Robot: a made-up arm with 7 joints. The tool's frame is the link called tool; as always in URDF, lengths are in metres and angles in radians. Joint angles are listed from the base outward. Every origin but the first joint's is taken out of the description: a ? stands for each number. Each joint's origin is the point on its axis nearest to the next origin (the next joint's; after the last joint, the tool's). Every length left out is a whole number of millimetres.
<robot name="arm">
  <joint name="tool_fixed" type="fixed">
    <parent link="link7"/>
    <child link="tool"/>
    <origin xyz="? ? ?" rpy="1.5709 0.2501 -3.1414"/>
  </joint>
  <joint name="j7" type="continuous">
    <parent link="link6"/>
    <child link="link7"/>
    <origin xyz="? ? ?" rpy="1.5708 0 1.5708"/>
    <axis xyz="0 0 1"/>
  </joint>
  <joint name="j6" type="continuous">
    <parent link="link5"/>
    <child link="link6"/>
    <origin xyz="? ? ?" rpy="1.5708 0 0"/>
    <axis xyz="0 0 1"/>
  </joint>
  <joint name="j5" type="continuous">
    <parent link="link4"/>
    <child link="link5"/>
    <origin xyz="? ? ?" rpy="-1.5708 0 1.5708"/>
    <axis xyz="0 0 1"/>
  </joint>
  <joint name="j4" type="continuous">
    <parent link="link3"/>
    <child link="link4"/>
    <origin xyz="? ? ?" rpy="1.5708 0 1.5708"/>
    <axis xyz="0 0 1"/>
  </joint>
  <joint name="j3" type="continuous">
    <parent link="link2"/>
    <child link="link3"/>
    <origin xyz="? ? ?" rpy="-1.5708 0 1.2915"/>
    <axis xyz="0 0 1"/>
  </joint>
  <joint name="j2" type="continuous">
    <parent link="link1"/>
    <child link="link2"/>
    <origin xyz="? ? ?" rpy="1.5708 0 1.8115"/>
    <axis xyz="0 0 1"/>
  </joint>
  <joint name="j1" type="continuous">
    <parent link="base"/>
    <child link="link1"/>
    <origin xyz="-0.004 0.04 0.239" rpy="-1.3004 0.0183 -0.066"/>
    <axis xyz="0 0 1"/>
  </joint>
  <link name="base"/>
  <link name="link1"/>
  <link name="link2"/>
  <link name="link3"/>
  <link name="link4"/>
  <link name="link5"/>
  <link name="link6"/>
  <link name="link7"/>
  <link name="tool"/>
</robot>
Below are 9 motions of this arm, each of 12 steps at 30 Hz.
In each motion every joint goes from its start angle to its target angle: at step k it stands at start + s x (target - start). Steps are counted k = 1, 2, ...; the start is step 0. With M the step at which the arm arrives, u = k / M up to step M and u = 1 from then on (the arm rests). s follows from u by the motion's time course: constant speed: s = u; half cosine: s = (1 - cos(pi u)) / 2; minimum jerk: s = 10 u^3 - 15 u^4 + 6 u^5.
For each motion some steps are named. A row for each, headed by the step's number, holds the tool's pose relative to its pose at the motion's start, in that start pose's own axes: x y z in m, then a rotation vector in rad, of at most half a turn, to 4 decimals.
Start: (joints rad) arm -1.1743 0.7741 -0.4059 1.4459 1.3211 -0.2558 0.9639
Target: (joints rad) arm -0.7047 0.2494 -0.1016 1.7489 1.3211 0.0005 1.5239
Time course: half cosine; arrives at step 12
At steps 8, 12:
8: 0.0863 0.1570 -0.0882 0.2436 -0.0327 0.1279
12: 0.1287 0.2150 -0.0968 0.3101 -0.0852 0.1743

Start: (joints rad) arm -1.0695 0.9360 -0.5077 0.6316 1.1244 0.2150 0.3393
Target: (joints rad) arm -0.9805 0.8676 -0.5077 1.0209 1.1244 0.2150 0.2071
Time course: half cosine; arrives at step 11
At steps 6, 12:
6: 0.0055 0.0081 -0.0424 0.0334 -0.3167 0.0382
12: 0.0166 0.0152 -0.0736 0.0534 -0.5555 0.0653

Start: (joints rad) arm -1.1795 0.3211 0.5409 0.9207 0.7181 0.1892 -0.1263
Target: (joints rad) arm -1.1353 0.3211 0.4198 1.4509 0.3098 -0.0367 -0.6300
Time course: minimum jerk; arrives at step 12
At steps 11, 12:
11: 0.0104 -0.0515 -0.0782 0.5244 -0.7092 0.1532
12: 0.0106 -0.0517 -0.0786 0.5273 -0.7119 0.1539

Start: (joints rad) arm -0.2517 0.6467 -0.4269 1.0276 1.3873 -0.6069 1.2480
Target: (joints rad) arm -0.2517 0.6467 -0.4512 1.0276 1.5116 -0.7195 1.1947
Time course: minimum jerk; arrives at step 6
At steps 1, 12:
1: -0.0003 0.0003 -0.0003 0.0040 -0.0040 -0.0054
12: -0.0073 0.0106 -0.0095 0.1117 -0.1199 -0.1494

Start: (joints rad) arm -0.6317 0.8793 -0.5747 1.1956 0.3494 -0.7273 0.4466
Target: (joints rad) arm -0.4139 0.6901 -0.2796 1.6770 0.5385 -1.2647 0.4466
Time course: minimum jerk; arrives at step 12
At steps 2, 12:
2: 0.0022 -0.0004 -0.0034 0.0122 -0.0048 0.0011
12: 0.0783 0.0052 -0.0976 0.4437 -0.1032 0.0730

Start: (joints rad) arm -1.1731 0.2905 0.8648 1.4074 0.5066 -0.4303 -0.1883
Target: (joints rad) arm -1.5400 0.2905 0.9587 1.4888 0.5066 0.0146 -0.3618
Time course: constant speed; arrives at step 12
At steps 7, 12:
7: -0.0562 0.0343 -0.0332 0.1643 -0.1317 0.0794
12: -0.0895 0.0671 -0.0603 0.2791 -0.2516 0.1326

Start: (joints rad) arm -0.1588 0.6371 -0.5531 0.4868 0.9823 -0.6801 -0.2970
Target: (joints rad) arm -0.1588 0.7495 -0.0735 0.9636 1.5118 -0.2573 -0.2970
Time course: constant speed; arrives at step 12
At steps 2, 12:
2: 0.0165 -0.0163 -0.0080 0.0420 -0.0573 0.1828
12: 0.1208 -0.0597 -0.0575 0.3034 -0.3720 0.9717

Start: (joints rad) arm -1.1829 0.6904 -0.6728 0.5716 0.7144 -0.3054 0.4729
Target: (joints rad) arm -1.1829 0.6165 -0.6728 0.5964 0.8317 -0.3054 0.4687
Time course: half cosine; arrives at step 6
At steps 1, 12:
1: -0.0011 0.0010 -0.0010 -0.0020 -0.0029 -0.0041
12: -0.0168 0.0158 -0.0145 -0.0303 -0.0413 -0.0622

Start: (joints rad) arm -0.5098 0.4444 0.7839 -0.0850 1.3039 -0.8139 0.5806
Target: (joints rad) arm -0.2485 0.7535 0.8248 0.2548 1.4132 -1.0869 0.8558
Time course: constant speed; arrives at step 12
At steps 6, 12:
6: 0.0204 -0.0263 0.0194 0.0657 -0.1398 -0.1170
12: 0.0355 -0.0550 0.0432 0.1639 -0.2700 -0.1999

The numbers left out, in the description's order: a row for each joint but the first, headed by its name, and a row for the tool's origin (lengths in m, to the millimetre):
tool: 0.035 0.025 0
j7: -0.015 0.039 0
j6: -0.014 -0.021 0
j5: -0.055 0.017 0
j4: 0.033 -0.015 0
j3: 0.262 -0.089 0
j2: -0.039 0.033 0

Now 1 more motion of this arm.
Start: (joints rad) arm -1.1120 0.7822 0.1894 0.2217 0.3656 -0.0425 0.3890
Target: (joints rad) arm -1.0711 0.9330 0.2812 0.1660 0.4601 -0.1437 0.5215
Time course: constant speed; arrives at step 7
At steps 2, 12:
2: -0.0027 0.0023 0.0184 -0.0645 0.0523 -0.0560
12: -0.0088 0.0127 0.0618 -0.2177 0.1739 -0.2094

